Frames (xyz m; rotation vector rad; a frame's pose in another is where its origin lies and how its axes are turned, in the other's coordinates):
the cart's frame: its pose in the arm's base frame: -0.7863 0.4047 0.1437 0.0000 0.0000 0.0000
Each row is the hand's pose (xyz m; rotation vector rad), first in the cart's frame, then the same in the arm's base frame.
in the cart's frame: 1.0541 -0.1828 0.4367 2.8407 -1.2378 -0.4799
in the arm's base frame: 0.2678 0.2219 0.5804 2.8407 -1.2378 -0.4799
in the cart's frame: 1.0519 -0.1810 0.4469 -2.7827 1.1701 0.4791
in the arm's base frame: 0.2656 0.2237 0.5906 -2.7827 1.1701 0.4791
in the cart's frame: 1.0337 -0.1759 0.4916 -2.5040 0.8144 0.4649
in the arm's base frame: 0.2474 0.2288 0.6353 -2.5040 0.8144 0.4649
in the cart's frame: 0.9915 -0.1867 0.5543 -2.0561 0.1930 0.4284
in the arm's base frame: 0.2052 0.2180 0.6980 -2.0561 0.1930 0.4284
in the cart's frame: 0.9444 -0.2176 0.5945 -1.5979 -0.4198 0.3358
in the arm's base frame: 0.1581 0.1871 0.7382 -1.5979 -0.4198 0.3358
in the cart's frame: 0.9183 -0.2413 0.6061 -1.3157 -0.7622 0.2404
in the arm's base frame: 0.1320 0.1634 0.7498 -1.3157 -0.7622 0.2404
